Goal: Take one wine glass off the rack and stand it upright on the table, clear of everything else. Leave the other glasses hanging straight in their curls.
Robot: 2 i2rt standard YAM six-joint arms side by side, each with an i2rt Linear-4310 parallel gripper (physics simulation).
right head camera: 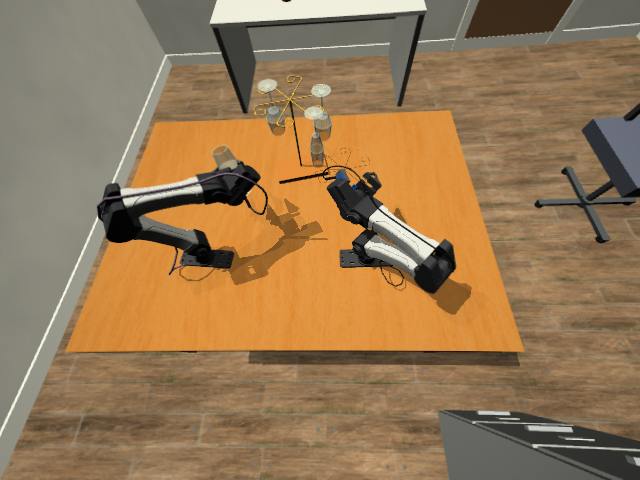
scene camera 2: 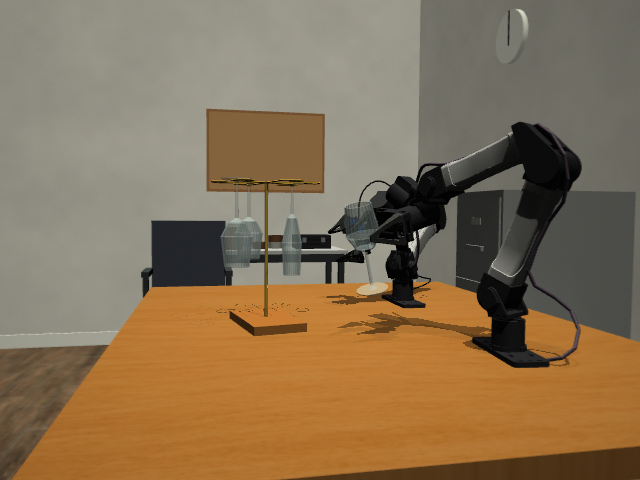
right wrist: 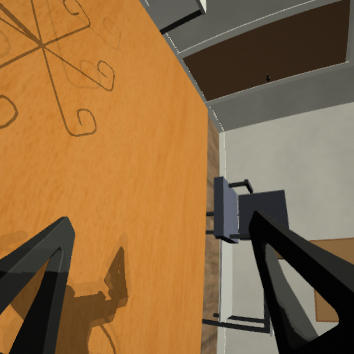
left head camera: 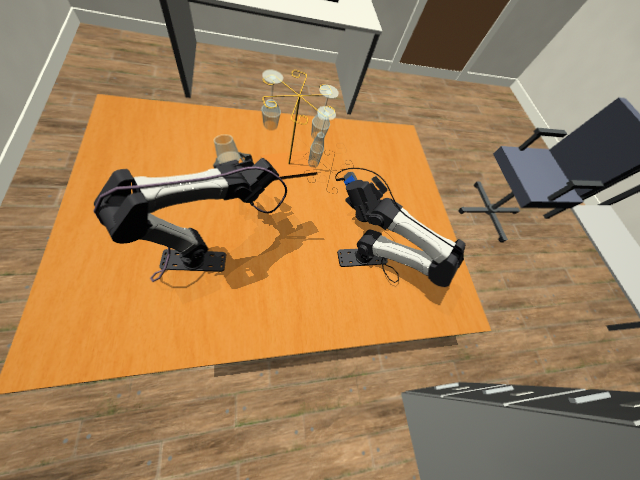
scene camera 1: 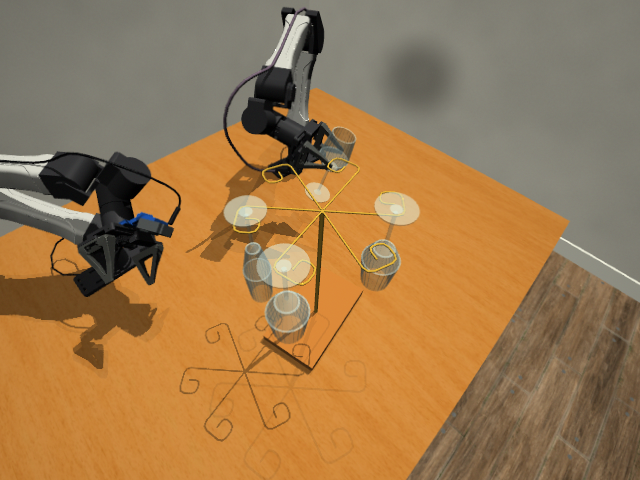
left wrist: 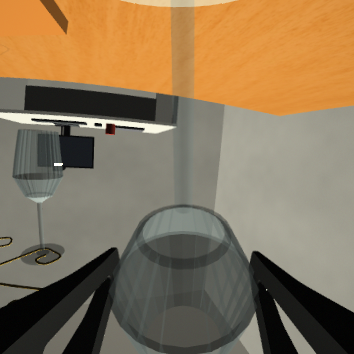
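Note:
A clear wine glass (left head camera: 225,148) (right head camera: 223,156) (scene camera 2: 360,222) (left wrist: 184,295) is held in the air, bowl up and foot down, slightly tilted; its foot is above the table. My left gripper (left wrist: 183,258) is shut on its bowl. The rack's gold pole (scene camera 1: 318,258) (scene camera 2: 266,253) stands on a wooden base. Three glasses hang bowl-down from its curls: a slim flute (scene camera 1: 257,273) (scene camera 2: 291,250), a wide glass (scene camera 1: 287,317) (scene camera 2: 236,245) and another wide glass (scene camera 1: 379,271) (left head camera: 270,116). They look straight in scene camera 2. My right gripper (right wrist: 162,222) is open and empty.
The rack base (scene camera 2: 268,325) rests on the wooden table (left head camera: 155,310) (scene camera 2: 258,403). The held glass is beside the rack, toward the left arm. The right arm (left head camera: 413,232) (right head camera: 395,227) is folded at the right of the head views. A white desk (right head camera: 320,11) stands behind the table.

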